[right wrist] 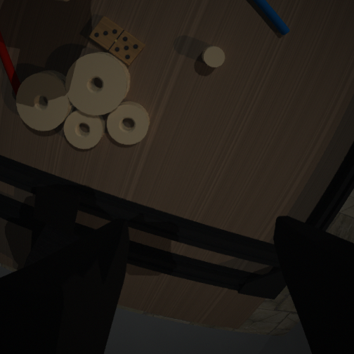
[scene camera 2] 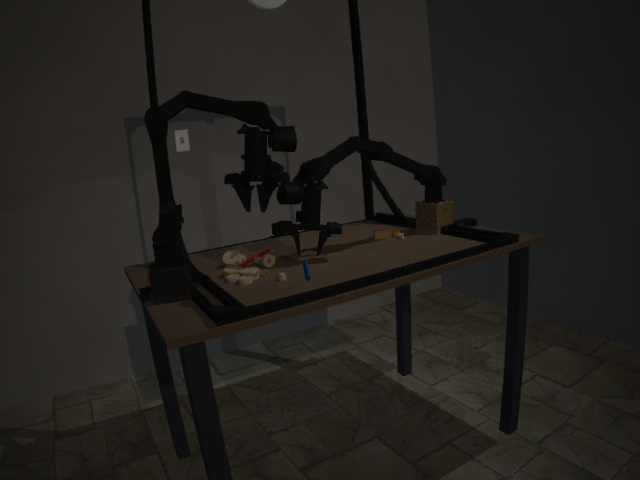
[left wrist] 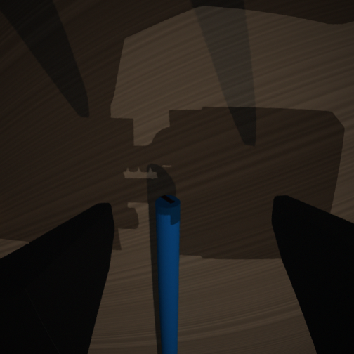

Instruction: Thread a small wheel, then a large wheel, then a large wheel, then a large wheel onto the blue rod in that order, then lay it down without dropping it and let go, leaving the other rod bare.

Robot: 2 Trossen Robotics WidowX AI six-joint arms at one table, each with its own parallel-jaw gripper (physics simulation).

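Places are measured from the left arm's base along level axes (x down, y left, z ahead), in millimetres.
Pixels of known places: left gripper, between the fingertips: [scene camera 2: 308, 255]; right gripper, between the fingertips: [scene camera 2: 255, 212]; left arm's base, origin of its link: [scene camera 2: 433, 201]; right arm's base, origin of its link: [scene camera 2: 168, 264].
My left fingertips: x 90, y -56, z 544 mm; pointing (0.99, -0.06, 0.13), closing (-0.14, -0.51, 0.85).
Observation:
For each thing: its top centre in the pictures, then the offset to it from my left fingertips.
- blue rod, centre of its top: [scene camera 2: 306, 267] dx +9, dy +74, dz +63 mm
- red rod, centre of its top: [scene camera 2: 250, 258] dx +9, dy -162, dz +111 mm
- small pale cylinder, centre of its top: [scene camera 2: 281, 273] dx +1, dy +90, dz +157 mm
- wheeled wooden piece, centre of its top: [scene camera 2: 267, 254] dx -21, dy -54, dz +109 mm
- orange-brown block, centre of its top: [scene camera 2: 381, 229] dx -11, dy -30, dz -350 mm
The blue rod [scene camera 2: 307, 270] [left wrist: 169, 280] [right wrist: 270, 16] lies bare on the table. My left gripper [scene camera 2: 308, 255] [left wrist: 193, 212] is open and empty, low over the table near one end of the rod; in the left wrist view the rod's end shows between its fingertips. My right gripper [scene camera 2: 256, 210] [right wrist: 202, 230] is open and empty, higher above the table. In the right wrist view two large wheels [right wrist: 98, 103] [right wrist: 44, 117] and two small wheels [right wrist: 84, 140] [right wrist: 128, 135] lie flat, close together. The red rod [scene camera 2: 254, 257] [right wrist: 8, 62] is the other rod, beside the wheels.
A domino [right wrist: 116, 40] lies beside the wheels. A small pale cylinder [scene camera 2: 281, 276] [right wrist: 214, 57] stands between the wheels and the blue rod. A wheeled wooden piece [scene camera 2: 267, 260] lies by the red rod. An orange-brown block [scene camera 2: 382, 234] lies farther right. Black rails [scene camera 2: 330, 289] edge the table.

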